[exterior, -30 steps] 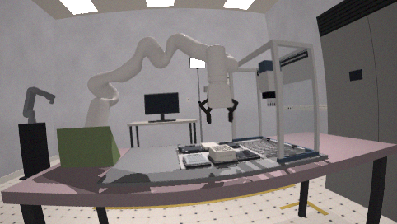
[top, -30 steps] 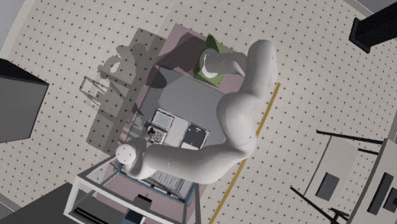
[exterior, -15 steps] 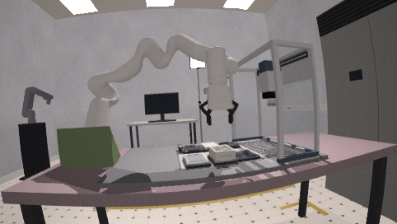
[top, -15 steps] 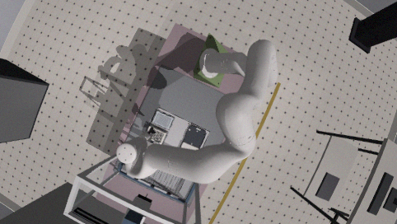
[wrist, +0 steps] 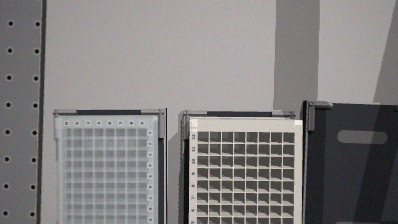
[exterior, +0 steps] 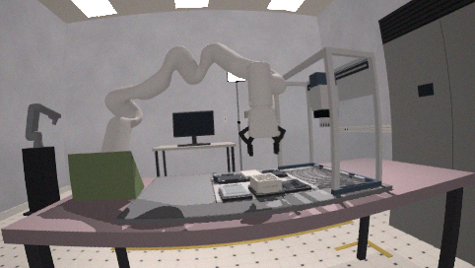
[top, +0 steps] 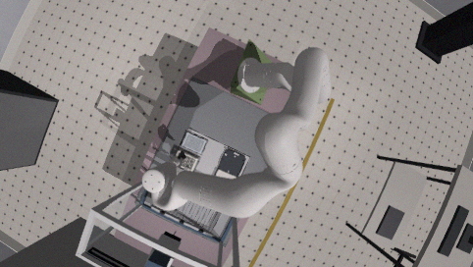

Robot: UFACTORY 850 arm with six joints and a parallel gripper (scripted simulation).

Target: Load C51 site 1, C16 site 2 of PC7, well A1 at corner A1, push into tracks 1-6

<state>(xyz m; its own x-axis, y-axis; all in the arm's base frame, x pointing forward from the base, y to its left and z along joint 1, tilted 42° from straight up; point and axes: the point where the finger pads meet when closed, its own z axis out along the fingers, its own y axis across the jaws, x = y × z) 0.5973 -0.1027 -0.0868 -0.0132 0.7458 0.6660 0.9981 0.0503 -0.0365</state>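
Right now the nest S2 is 140 mm below my hand. Round my hand: nest S3: 110 mm ahead, 10 mm to the left, 140 mm below; dark carrier PC7: 260 mm to the left, 130 mm below; pipetting head: 340 mm ahead, 130 mm to the left, 200 mm above.
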